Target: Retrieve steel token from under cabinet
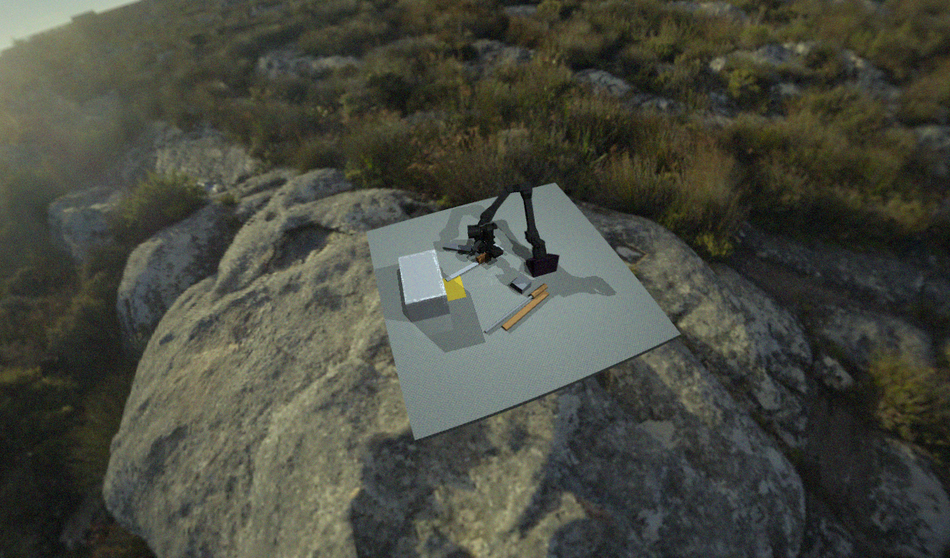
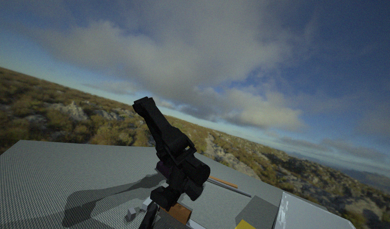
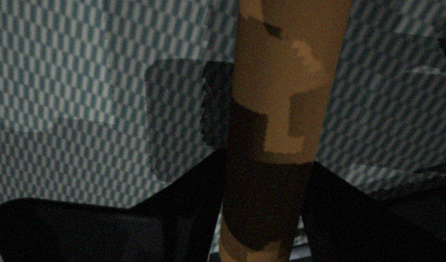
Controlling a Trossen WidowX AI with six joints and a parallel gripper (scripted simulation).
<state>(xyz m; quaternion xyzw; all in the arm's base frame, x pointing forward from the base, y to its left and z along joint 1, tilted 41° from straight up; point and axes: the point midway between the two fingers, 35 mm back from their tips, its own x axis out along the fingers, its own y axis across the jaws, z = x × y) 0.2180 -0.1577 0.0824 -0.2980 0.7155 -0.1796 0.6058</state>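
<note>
The grey bar is 7 cm behind my gripper tip and 4 cm to the right of it. The rest, counted from my gripper tip: grey block (7 cm behind, 26 cm to the left, 1 cm above); small grey cube (5 cm behind, 12 cm to the right); wooden stick (2 cm behind, 40 cm to the left).
</note>
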